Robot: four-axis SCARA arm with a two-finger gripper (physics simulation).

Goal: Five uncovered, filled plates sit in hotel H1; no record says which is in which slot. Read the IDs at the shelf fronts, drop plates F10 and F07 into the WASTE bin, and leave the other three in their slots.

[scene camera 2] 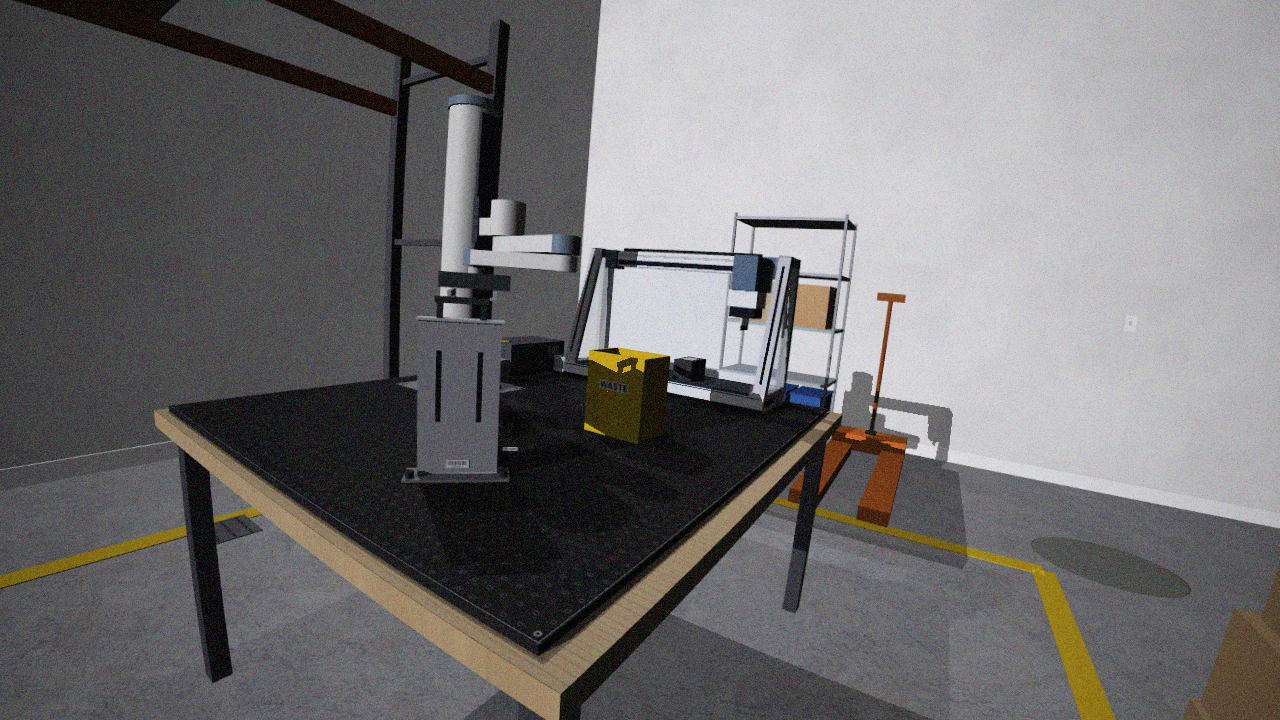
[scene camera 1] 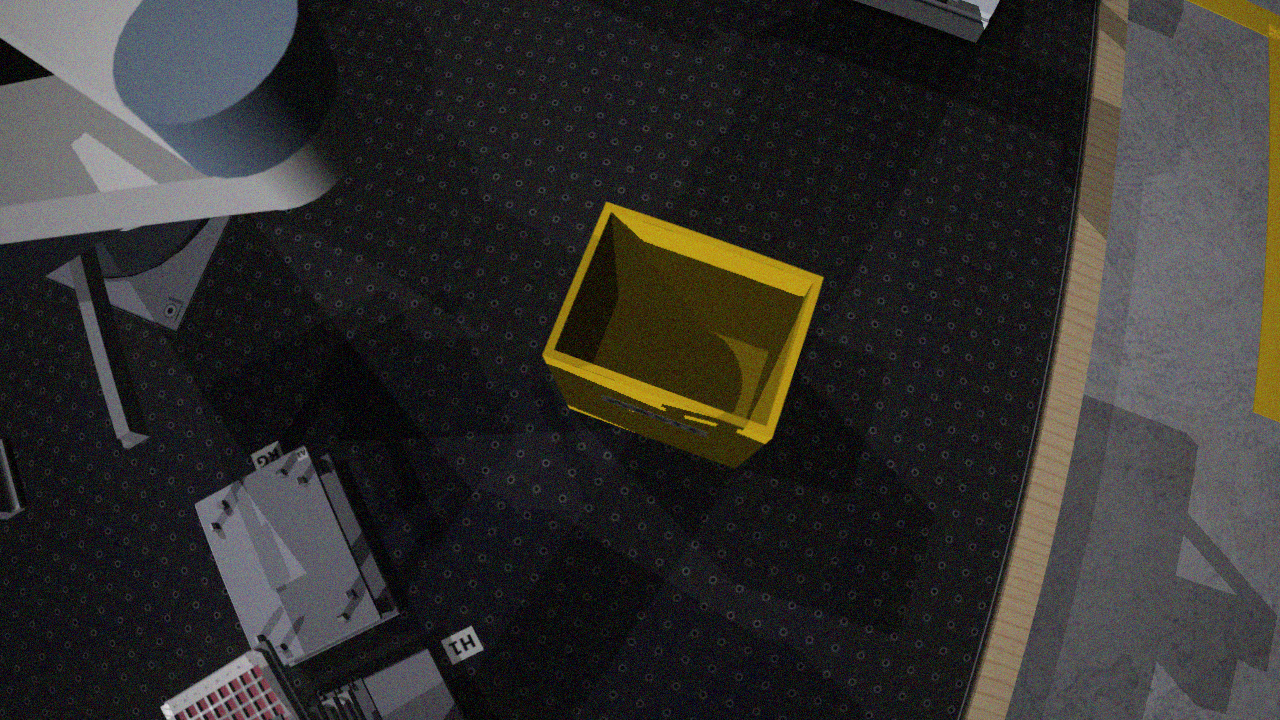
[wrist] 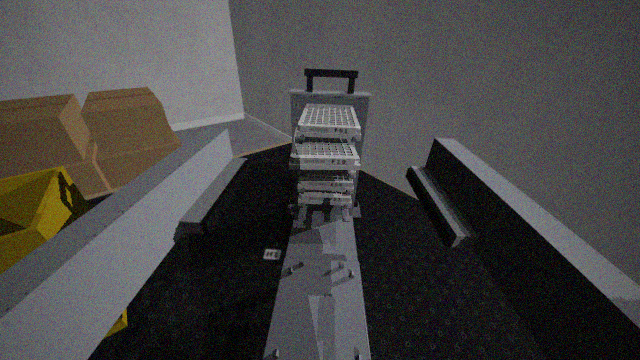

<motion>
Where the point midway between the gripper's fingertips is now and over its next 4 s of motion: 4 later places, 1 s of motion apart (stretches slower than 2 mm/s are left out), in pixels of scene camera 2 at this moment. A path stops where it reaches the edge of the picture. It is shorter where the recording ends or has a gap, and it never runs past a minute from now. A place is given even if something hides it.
The gripper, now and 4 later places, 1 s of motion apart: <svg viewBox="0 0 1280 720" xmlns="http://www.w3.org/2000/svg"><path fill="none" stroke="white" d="M472 295L469 329L466 335L468 330L470 325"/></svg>
</motion>
